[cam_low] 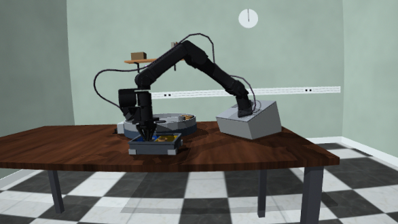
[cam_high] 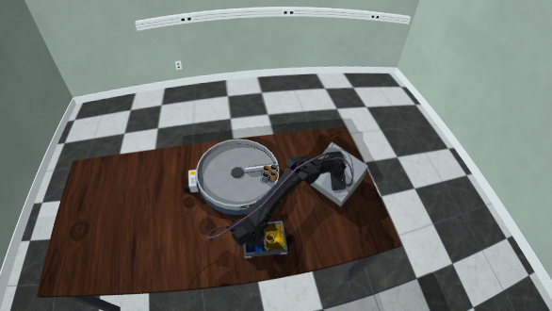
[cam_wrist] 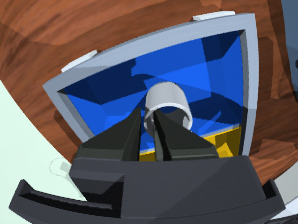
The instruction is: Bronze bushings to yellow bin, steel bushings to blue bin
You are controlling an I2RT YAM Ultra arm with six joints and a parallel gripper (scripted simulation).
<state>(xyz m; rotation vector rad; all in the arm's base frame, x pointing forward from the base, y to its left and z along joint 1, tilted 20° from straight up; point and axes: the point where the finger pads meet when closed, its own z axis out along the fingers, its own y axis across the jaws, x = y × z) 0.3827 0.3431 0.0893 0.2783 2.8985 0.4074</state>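
Right now the blue bin is 10 mm ahead of my hand, 10 mm to the right of it and 20 mm below it. The rest, counted from my hand: grey turntable (120 mm ahead, 370 mm to the right, 10 mm above); then yellow bin (70 mm behind, 30 mm to the right, 20 mm below); then bin tray (30 mm behind, 20 mm to the right, 20 mm below).
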